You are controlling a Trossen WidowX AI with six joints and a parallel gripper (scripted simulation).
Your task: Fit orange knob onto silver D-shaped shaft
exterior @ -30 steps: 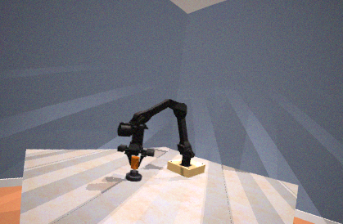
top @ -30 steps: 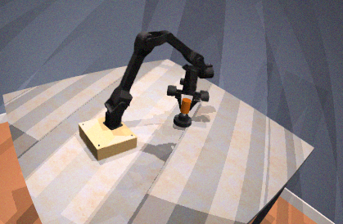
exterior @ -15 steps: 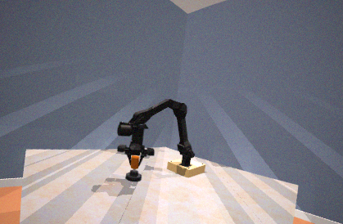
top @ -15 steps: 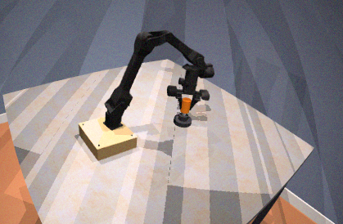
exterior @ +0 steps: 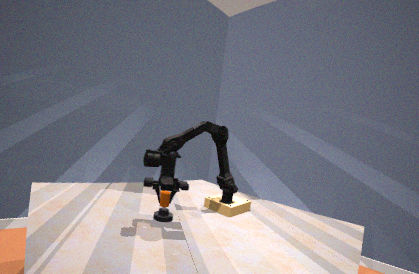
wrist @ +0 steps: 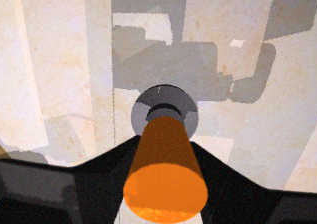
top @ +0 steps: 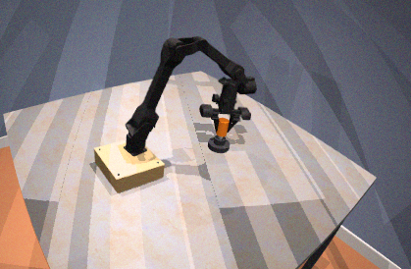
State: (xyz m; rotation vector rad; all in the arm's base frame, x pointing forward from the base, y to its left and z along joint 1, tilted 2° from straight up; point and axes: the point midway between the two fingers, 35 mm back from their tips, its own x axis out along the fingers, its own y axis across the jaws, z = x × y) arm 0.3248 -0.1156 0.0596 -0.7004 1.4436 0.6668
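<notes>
Right now my gripper tip is 4 cm above the round pedestal. Also, from my gripper tip: orange knob (3 cm above).
</notes>
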